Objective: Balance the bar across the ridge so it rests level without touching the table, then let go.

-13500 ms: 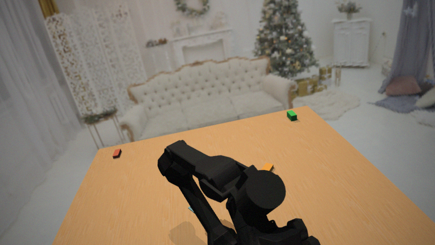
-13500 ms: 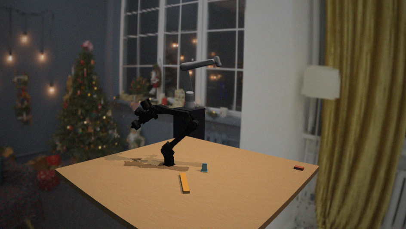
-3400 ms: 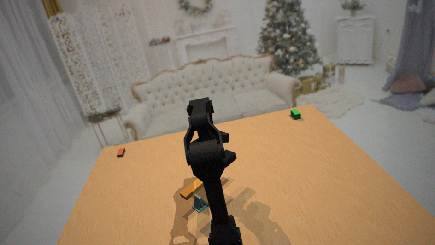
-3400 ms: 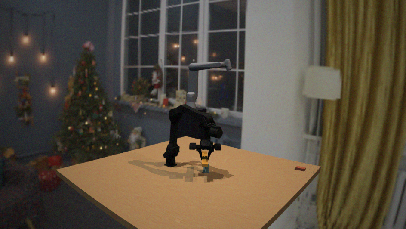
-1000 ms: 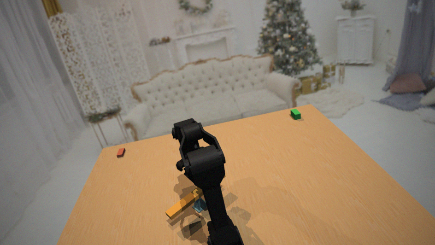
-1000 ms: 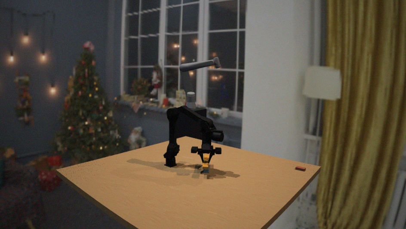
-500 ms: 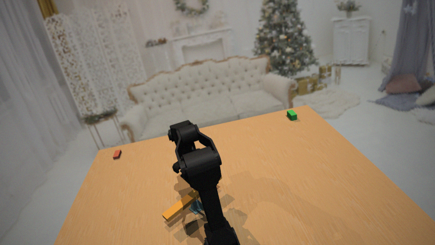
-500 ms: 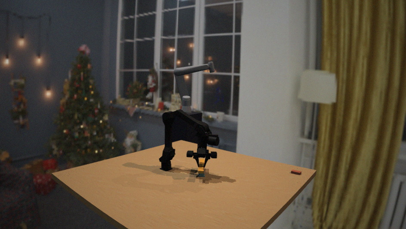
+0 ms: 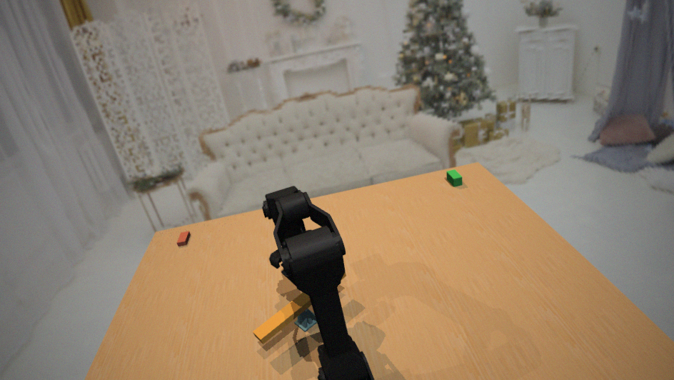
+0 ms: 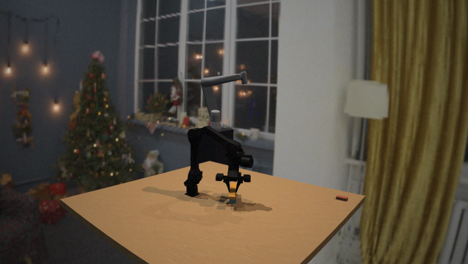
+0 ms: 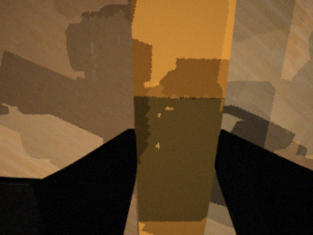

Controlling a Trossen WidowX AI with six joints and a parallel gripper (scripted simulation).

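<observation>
The orange bar is 2 cm to the left of my gripper tip and 2 cm behind it. From my gripper tip the other things lie so: red block: 48 cm ahead, 45 cm to the left, 6 cm below; green block: 55 cm to the right, 48 cm ahead, 5 cm below.
</observation>
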